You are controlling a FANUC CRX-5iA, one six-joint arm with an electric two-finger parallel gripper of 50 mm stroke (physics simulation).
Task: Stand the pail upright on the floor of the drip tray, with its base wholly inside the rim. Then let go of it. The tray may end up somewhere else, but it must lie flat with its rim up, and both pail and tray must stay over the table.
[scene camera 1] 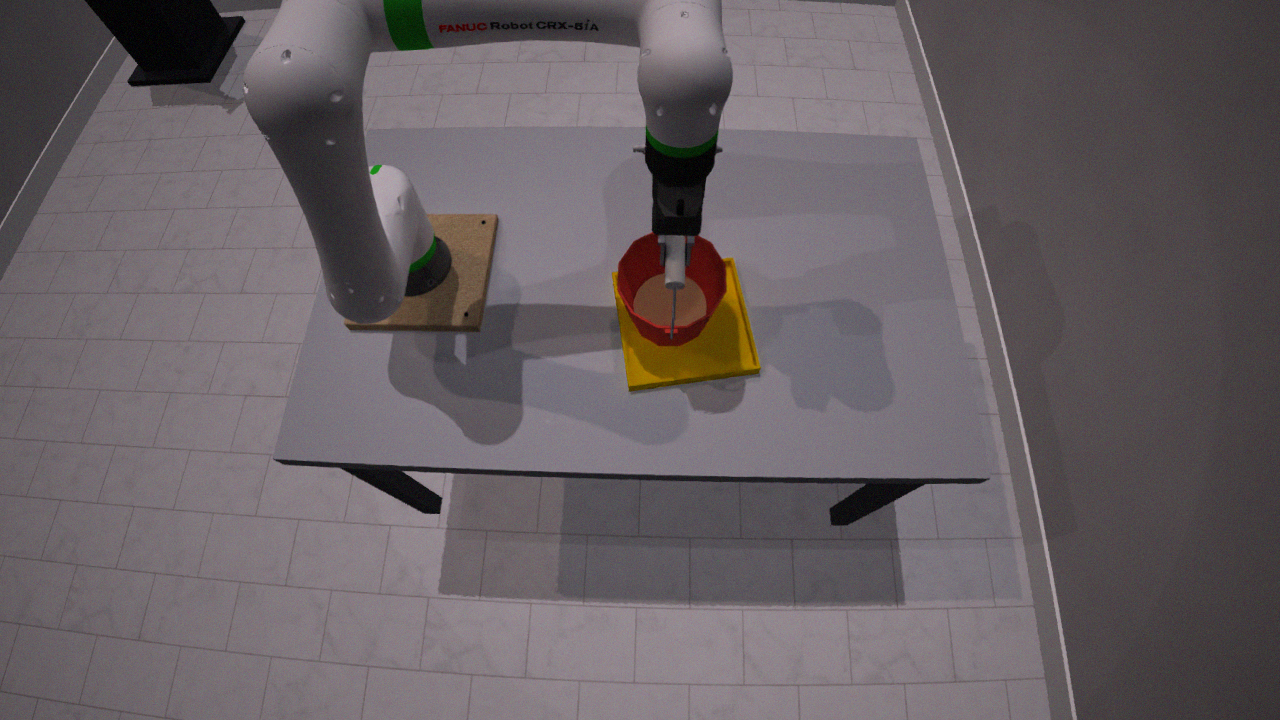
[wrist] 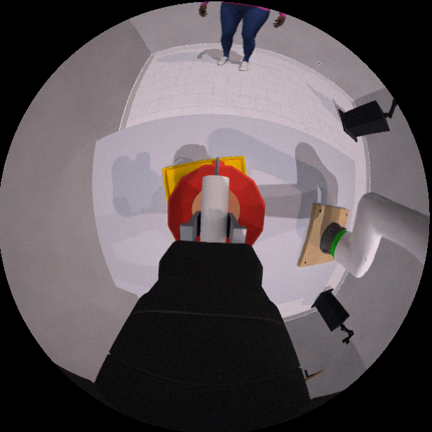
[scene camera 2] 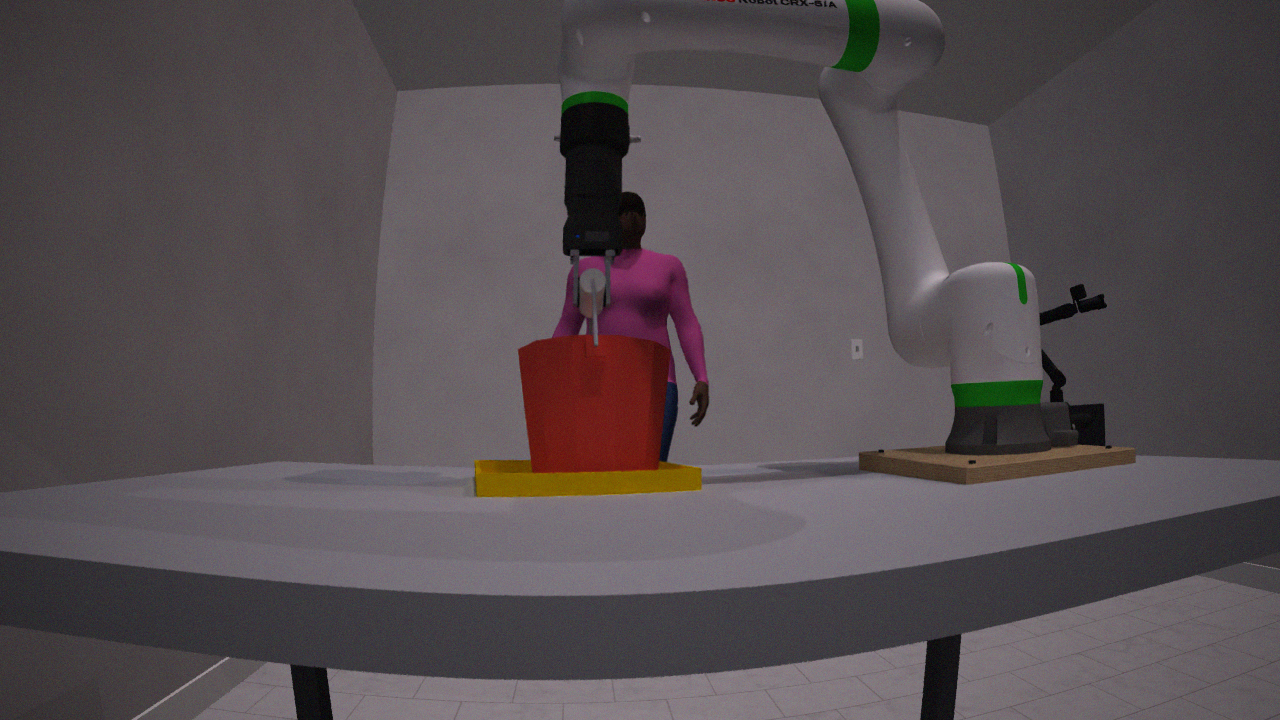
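The red pail looks upright over the yellow drip tray, toward the tray's back side in scene camera 1. In scene camera 2 the pail's lower edge meets the top line of the tray's near rim, so whether its base touches the tray floor is hidden. The tray lies flat on the table, rim up. My gripper points down above the pail and is shut on the white grip of the pail's handle.
The grey table extends around the tray on all sides. The arm's base stands on a wooden board, apart from the tray. A person in a pink top stands beyond the table.
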